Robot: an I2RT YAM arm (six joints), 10 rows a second.
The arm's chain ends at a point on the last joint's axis. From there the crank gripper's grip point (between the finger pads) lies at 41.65 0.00 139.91 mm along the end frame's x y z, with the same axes.
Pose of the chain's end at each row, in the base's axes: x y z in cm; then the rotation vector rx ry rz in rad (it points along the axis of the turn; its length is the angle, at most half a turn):
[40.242, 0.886, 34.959, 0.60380, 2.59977, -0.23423]
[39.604, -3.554, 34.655, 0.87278, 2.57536, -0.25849]
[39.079, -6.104, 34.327, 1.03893, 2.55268, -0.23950]
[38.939, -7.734, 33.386, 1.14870, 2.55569, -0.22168]
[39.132, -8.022, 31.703, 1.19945, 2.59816, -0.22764]
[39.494, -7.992, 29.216, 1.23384, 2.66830, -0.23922]
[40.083, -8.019, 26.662, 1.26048, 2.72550, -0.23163]
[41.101, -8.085, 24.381, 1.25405, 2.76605, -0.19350]
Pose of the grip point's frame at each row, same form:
[42.449, -1.206, 20.681, 0.60380, 2.59977, -0.23423]
[41.048, -5.481, 20.257, 0.87278, 2.57536, -0.25849]
[40.191, -7.533, 19.842, 1.03893, 2.55268, -0.23950]
[39.609, -8.639, 18.832, 1.14870, 2.55569, -0.22168]
[39.025, -8.554, 17.115, 1.19945, 2.59816, -0.22764]
[38.326, -8.085, 14.665, 1.23384, 2.66830, -0.23922]
[38.148, -7.616, 12.199, 1.26048, 2.72550, -0.23163]
[38.885, -7.178, 9.981, 1.25405, 2.76605, -0.19350]

